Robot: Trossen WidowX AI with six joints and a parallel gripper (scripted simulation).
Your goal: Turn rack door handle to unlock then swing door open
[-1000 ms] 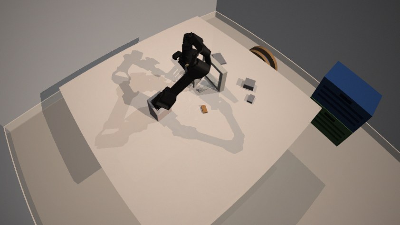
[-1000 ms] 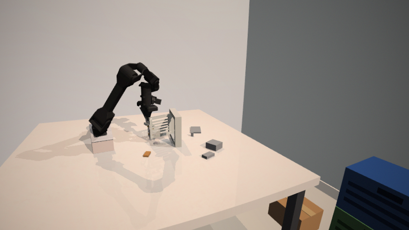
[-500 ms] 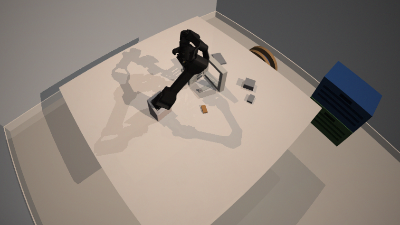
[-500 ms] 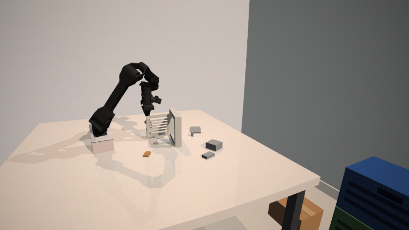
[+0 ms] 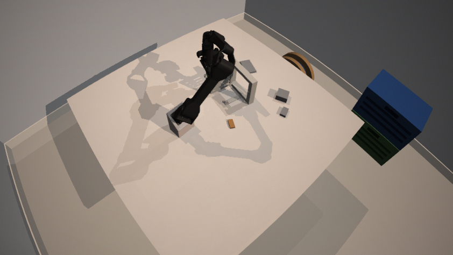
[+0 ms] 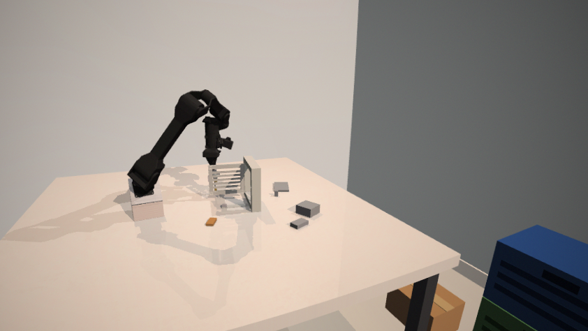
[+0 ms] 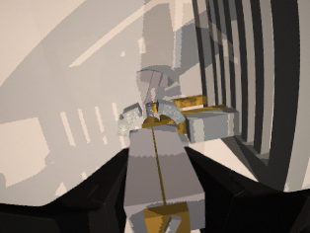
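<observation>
My gripper tip is 1 cm short of the upright handle and 1 cm above it. Also, from my gripper tip: small orange block: 26 cm to the right, 11 cm below, 11 cm behind.
</observation>
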